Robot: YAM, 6 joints.
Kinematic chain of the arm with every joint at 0, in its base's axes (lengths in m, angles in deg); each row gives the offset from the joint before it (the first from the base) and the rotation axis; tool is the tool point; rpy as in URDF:
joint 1: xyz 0 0 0.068 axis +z
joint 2: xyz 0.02 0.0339 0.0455 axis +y
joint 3: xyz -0.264 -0.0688 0 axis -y
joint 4: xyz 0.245 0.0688 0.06 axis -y
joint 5: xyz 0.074 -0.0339 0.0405 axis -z
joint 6: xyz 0.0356 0 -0.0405 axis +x
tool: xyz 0 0 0 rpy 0 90 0
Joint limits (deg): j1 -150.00..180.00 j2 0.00..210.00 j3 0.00..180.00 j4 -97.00..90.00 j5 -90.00..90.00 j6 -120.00..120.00
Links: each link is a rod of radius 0.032 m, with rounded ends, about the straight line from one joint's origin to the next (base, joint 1, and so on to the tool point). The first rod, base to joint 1, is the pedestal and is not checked.
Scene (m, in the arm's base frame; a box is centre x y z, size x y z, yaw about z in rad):
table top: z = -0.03
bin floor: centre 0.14 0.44 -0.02 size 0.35 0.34 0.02 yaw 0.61
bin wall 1: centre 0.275 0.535 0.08 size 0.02 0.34 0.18 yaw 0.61
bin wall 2: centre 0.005 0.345 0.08 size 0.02 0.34 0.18 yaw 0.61
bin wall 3: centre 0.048 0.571 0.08 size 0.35 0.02 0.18 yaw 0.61
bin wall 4: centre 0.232 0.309 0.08 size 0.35 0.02 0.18 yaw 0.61
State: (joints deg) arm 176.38 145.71 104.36 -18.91 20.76 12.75
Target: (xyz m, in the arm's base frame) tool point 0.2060 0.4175 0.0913
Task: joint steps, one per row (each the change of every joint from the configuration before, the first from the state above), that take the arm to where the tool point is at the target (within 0.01 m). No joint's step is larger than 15 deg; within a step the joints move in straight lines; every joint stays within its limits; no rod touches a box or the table.
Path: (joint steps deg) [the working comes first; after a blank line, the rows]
Joints at the target: 65.87 133.58 92.45 -26.94 29.17 12.75
Straight joint move there: touches bin wall 2, bin wall 3.

1: -14.53 -4.23 3.28 -11.22 6.93 5.03
2: -14.53 -4.24 3.29 -11.22 6.93 5.04
3: -14.53 -4.23 3.28 -11.22 6.94 5.03
4: -14.52 -4.23 3.29 -11.22 6.93 5.03
5: -14.53 -4.23 3.28 -11.22 6.93 5.04
6: -9.47 2.25 -7.08 12.02 -6.56 -6.29
7: -9.46 2.26 -7.09 12.02 -6.57 -6.30
8: -9.47 2.26 -7.08 12.01 -6.56 -6.29
9: -9.47 2.26 -7.08 12.02 -6.56 -6.29

